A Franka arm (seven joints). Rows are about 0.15 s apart.
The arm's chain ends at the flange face. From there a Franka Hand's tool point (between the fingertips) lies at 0.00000 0.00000 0.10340 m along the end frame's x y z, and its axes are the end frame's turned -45 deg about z.
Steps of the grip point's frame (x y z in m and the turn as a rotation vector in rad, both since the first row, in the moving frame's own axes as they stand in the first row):
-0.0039 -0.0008 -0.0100 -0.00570 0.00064 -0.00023
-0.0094 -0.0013 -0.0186 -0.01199 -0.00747 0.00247
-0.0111 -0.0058 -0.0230 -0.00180 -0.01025 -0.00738
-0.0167 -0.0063 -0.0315 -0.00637 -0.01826 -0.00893
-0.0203 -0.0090 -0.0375 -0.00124 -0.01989 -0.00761
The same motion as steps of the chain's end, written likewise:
-0.0038 0.0018 -0.0100 -0.00358 0.00448 -0.00023
-0.0079 0.0043 -0.0186 -0.01376 0.00320 0.00247
-0.0113 0.0029 -0.0230 -0.00852 -0.00598 -0.00738
-0.0154 0.0055 -0.0315 -0.01742 -0.00841 -0.00893
-0.0194 0.0064 -0.0375 -0.01494 -0.01319 -0.00761

